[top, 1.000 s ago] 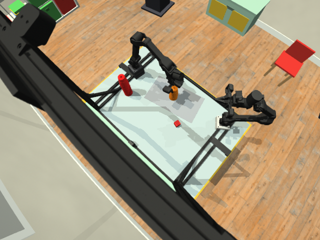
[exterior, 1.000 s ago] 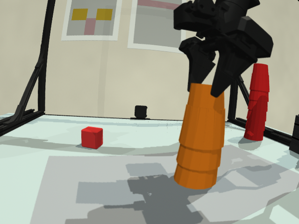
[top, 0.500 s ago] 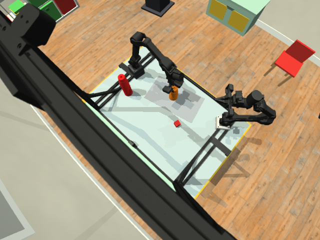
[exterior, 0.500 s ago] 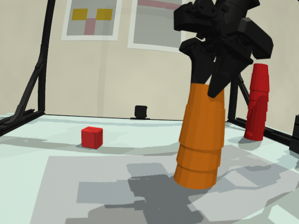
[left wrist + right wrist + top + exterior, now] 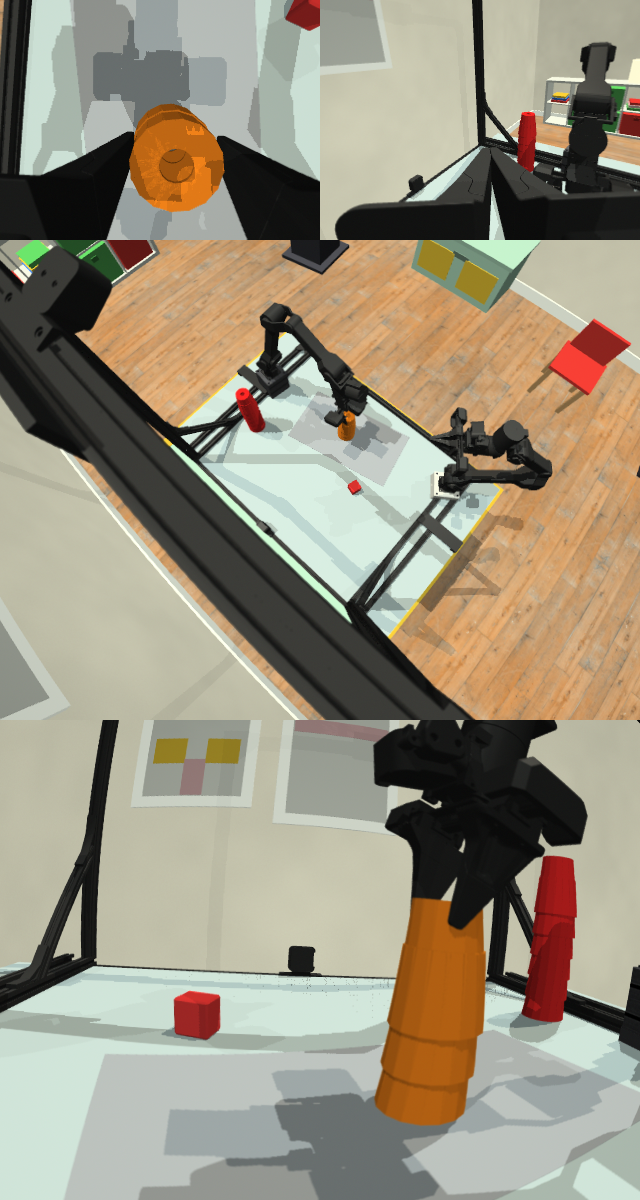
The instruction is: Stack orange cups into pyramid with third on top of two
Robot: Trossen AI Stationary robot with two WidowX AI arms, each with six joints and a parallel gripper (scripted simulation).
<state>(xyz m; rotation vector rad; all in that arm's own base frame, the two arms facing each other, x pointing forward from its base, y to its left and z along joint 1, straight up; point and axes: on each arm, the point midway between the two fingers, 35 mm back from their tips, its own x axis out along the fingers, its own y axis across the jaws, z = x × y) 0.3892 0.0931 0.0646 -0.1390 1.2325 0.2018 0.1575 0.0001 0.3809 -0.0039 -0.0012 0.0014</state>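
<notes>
My left hand is 10 mm past the grey mat, 20 mm to the left of it and 170 mm above it. The rest, counted from my left hand: small red cube 190 mm behind, 160 mm to the right, 150 mm below.
</notes>
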